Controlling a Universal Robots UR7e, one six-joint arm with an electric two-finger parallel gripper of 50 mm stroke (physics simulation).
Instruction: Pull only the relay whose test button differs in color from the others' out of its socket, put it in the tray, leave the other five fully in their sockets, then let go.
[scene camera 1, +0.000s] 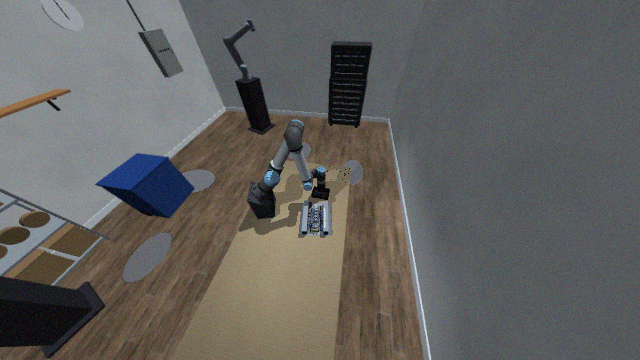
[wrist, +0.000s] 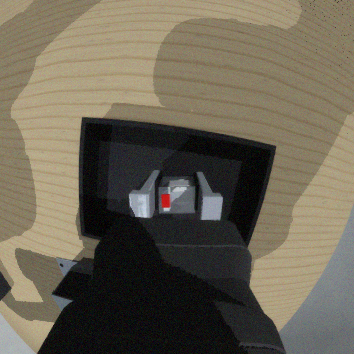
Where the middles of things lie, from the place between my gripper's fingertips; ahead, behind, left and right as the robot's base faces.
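My gripper: now 1 cm below the relay (wrist: 176, 193).
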